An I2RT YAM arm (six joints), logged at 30 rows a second.
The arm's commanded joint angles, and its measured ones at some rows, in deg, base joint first. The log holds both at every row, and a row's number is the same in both.
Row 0, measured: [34.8 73.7 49.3 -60.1 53.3 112.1]
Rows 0 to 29, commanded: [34.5 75.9 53.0 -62.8 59.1 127.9]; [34.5 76.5 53.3 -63.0 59.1 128.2]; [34.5 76.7 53.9 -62.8 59.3 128.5]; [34.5 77.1 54.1 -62.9 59.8 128.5]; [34.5 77.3 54.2 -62.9 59.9 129.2]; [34.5 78.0 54.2 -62.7 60.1 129.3]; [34.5 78.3 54.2 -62.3 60.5 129.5]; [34.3 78.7 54.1 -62.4 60.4 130.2]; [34.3 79.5 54.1 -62.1 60.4 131.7]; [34.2 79.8 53.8 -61.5 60.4 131.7]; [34.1 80.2 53.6 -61.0 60.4 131.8]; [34.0 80.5 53.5 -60.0 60.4 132.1]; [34.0 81.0 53.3 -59.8 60.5 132.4]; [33.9 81.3 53.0 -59.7 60.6 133.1]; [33.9 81.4 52.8 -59.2 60.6 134.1]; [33.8 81.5 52.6 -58.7 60.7 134.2]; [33.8 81.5 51.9 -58.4 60.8 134.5]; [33.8 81.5 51.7 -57.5 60.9 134.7]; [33.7 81.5 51.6 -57.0 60.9 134.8]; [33.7 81.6 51.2 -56.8 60.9 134.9]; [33.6 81.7 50.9 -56.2 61.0 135.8]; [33.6 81.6 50.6 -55.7 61.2 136.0]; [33.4 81.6 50.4 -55.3 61.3 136.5]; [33.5 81.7 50.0 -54.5 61.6 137.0]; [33.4 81.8 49.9 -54.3 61.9 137.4]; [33.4 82.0 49.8 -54.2 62.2 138.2]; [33.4 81.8 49.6 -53.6 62.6 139.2]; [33.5 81.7 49.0 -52.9 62.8 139.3]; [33.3 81.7 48.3 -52.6 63.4 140.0]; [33.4 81.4 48.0 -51.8 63.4 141.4]
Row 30, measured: [33.8 81.1 50.2 -55.1 58.5 112.6]
